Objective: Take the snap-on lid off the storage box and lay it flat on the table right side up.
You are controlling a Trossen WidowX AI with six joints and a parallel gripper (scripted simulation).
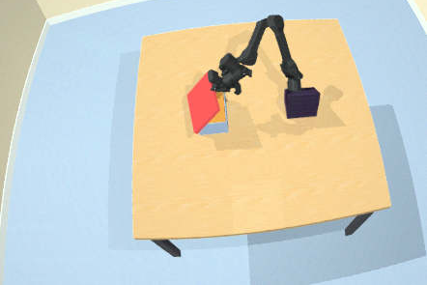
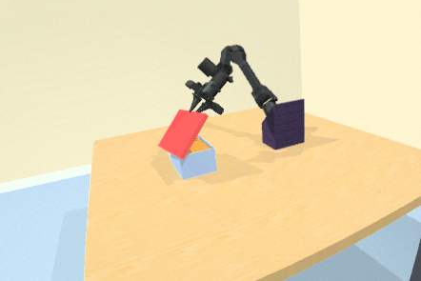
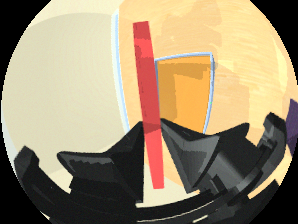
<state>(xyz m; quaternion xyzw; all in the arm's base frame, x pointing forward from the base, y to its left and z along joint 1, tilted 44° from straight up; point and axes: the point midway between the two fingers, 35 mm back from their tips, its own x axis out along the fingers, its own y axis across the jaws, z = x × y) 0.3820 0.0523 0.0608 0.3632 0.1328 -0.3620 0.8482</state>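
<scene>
My gripper tip is now 60 mm short of the lid, 60 mm above it and 10 mm to the right of it. From my gripper tip the other things lie so: blue storage box: 170 mm below, 20 mm ahead.
</scene>
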